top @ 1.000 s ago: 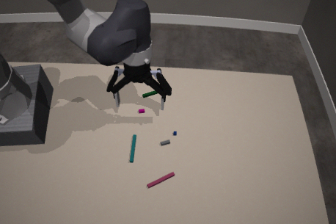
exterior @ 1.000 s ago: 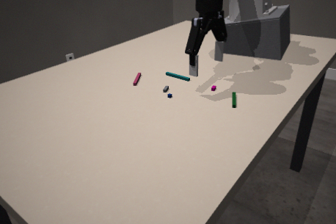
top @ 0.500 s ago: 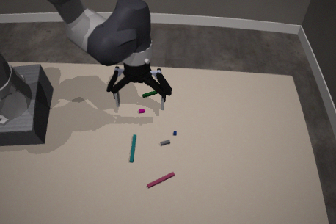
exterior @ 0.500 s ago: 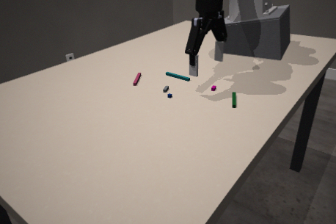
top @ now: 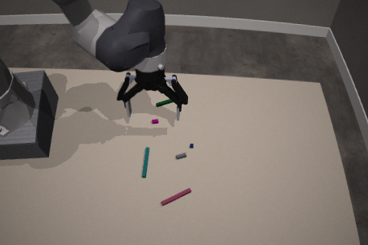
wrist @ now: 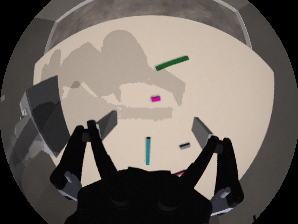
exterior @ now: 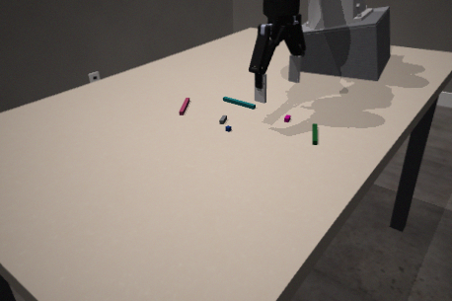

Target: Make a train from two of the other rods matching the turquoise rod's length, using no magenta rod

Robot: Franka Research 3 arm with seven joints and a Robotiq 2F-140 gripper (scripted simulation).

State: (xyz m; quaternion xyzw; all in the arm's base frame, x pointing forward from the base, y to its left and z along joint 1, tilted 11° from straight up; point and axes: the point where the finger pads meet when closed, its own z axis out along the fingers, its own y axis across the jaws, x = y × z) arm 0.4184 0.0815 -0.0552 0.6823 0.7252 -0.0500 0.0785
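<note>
The blue rod lies 12 cm ahead of my hand, 8 cm below it and 5 cm to the right of it. Round my hand: turquoise rod: 13 cm to the right, 8 cm below; magenta rod: 8 cm below, 3 cm to the left; green rod: 12 cm to the left, 8 cm below, 2 cm ahead.
</note>
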